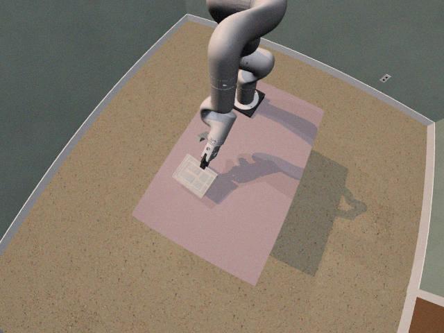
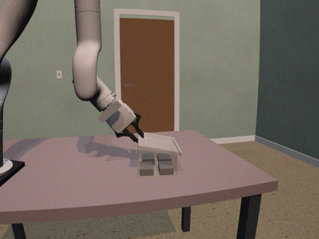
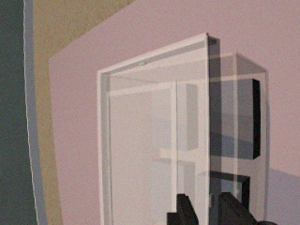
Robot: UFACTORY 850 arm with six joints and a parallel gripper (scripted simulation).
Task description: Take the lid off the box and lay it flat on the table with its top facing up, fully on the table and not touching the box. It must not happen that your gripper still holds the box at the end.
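My gripper is now 70 mm short of the see-through lid, 40 mm to the left of it and 20 mm above it. Round my hand: clear plastic box 80 mm below, 60 mm ahead, 30 mm to the right.
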